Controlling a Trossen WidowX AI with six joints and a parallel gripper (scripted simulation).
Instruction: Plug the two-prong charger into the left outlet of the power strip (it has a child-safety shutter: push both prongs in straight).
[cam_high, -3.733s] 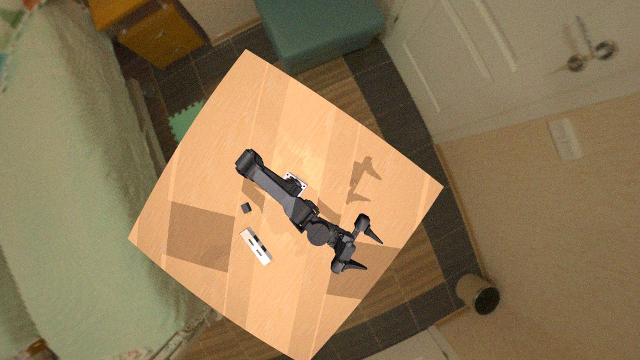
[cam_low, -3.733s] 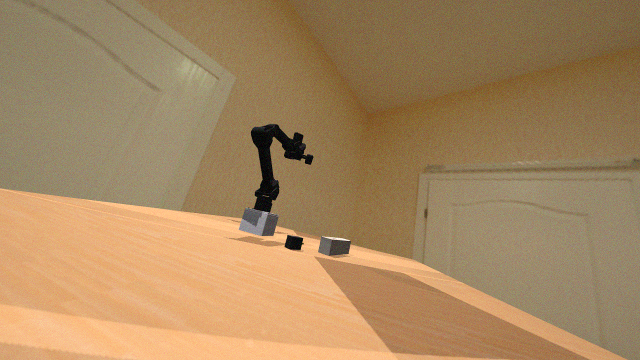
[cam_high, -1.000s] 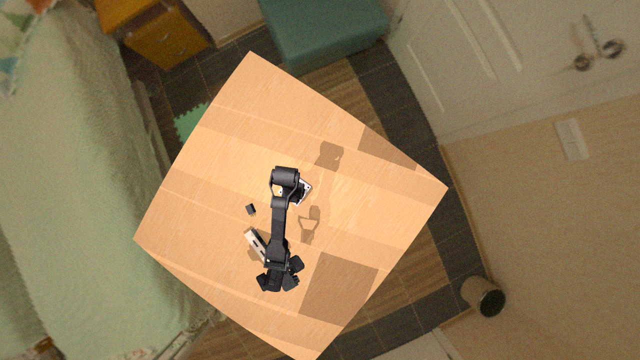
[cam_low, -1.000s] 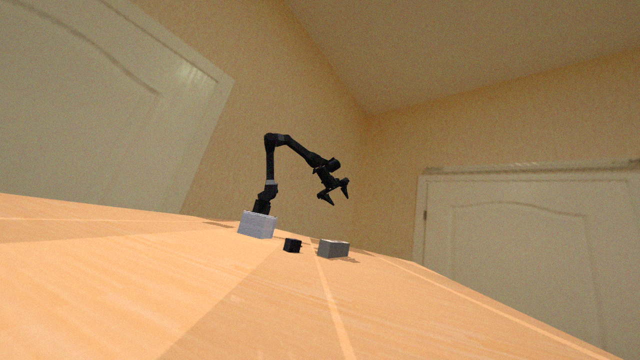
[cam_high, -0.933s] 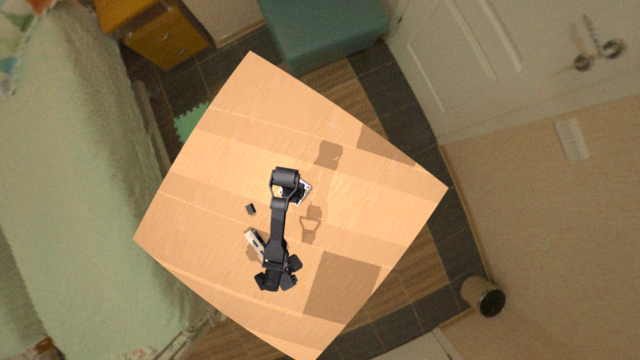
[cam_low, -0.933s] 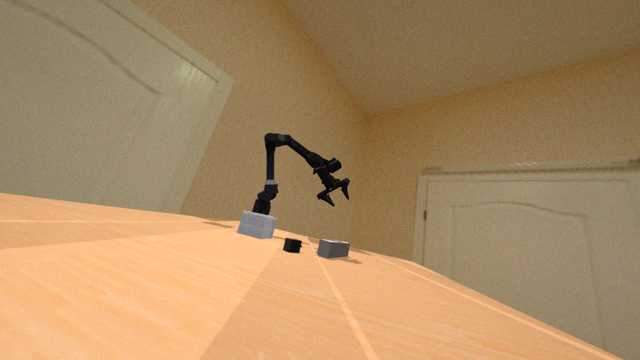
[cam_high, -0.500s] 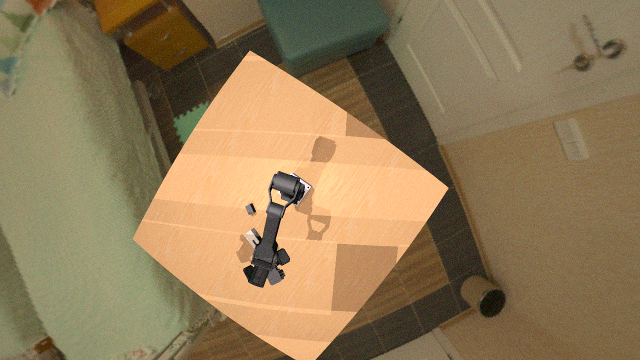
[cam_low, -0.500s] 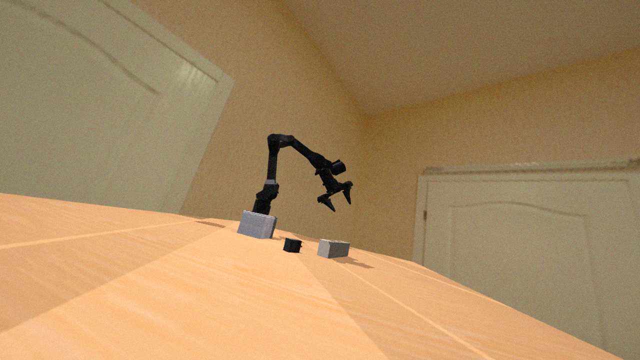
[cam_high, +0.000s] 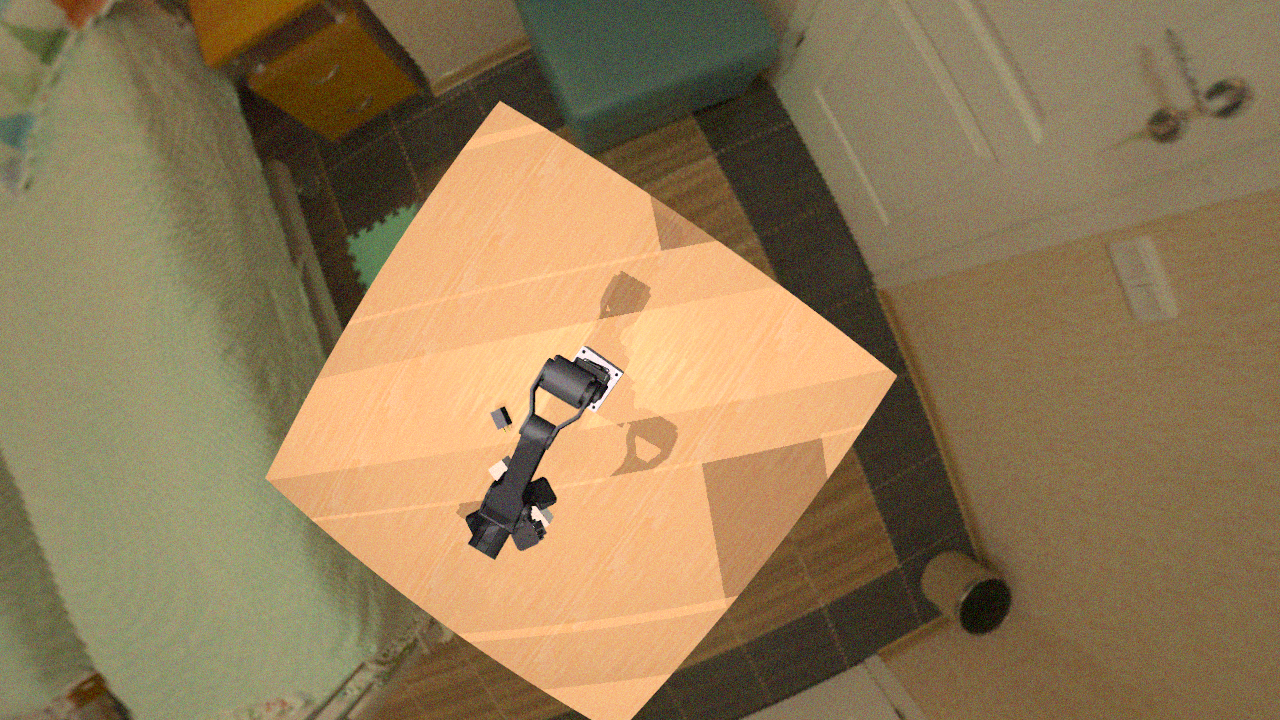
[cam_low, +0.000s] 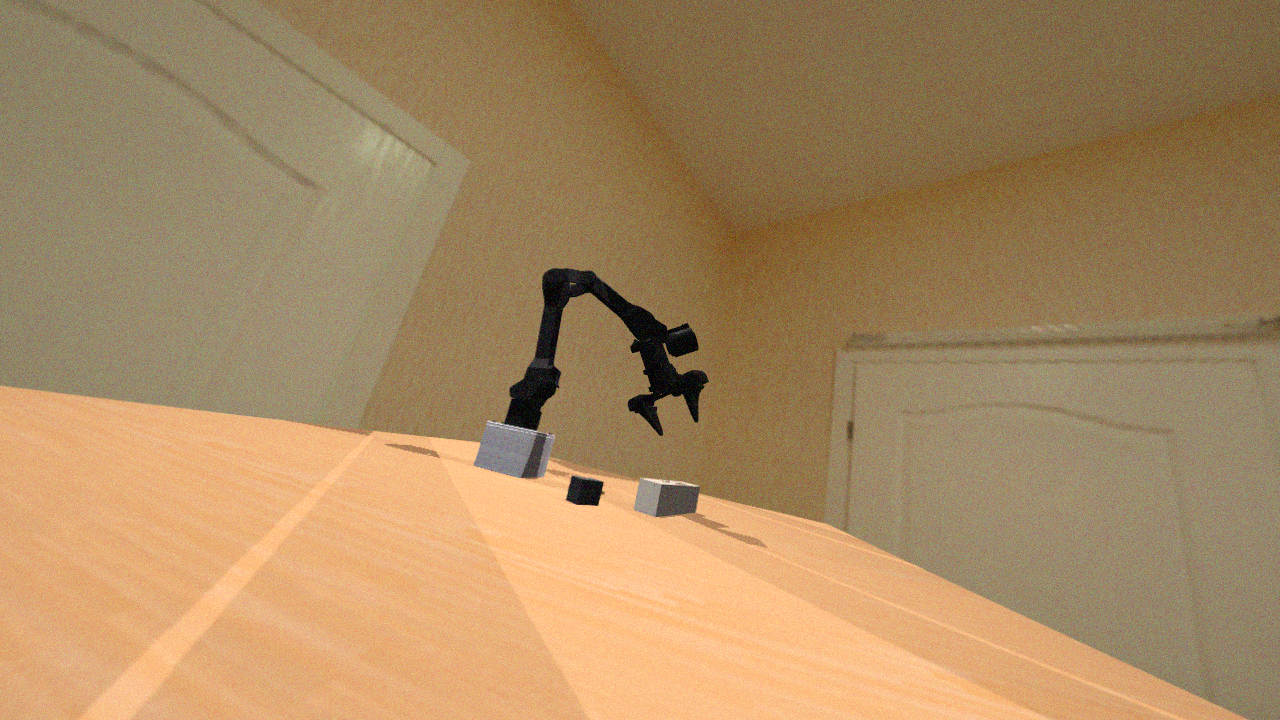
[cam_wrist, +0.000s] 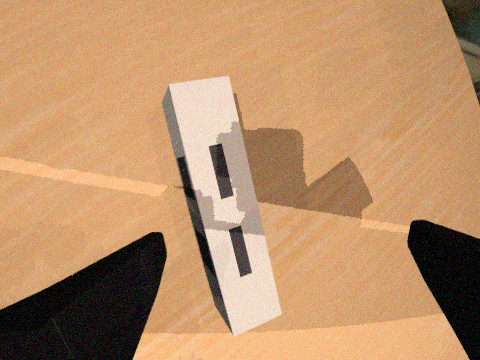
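Right now the black two-prong charger is 15 cm below my gripper tip, 14 cm behind it and 13 cm to the right of it.
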